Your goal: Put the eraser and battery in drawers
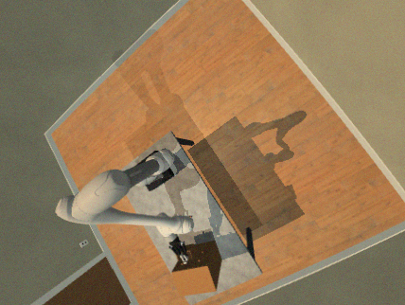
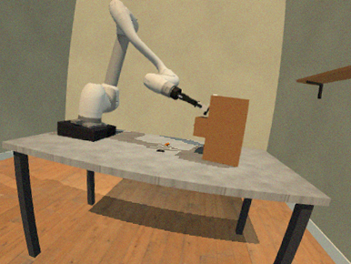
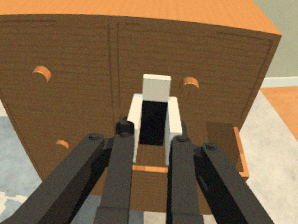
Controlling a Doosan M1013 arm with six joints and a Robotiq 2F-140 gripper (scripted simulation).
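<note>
The eraser lies 30 mm ahead of my hand. Round my hand: orange AA battery (200 mm behind, 50 mm to the left, 260 mm below).
</note>
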